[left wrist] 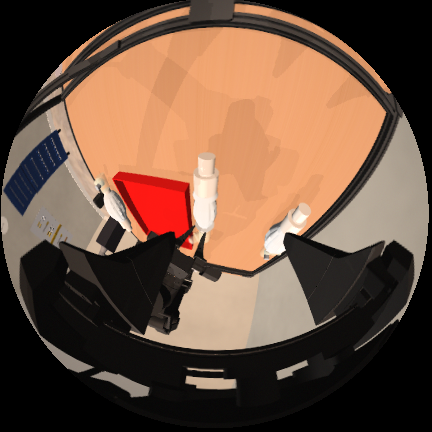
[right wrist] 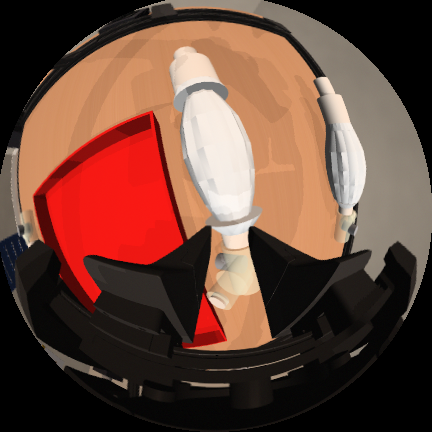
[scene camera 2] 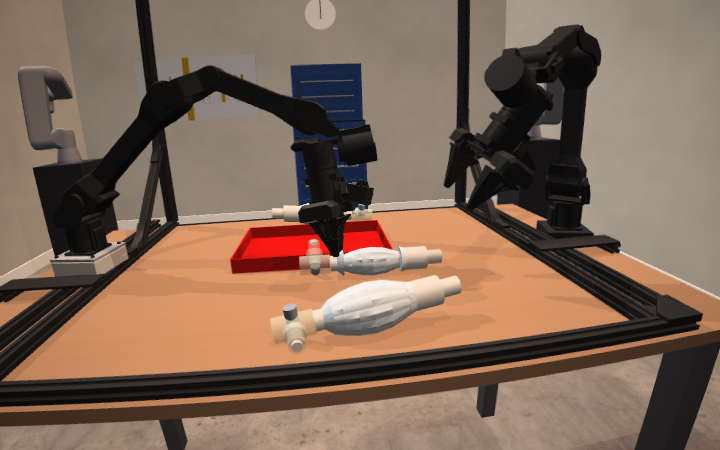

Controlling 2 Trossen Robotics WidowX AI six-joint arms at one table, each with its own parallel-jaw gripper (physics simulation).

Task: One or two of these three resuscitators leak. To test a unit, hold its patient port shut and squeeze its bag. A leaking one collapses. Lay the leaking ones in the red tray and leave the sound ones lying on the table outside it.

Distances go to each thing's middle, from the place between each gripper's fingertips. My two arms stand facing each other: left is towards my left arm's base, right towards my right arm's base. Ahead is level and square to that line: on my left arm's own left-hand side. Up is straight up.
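Labels:
Red tray (scene camera 2: 276, 248): my right hand is 40 mm to the left of it, 150 mm past it, 20 mm above it.
Red tray: 210 mm behind my left hand, 240 mm to the right of it, 130 mm below it.

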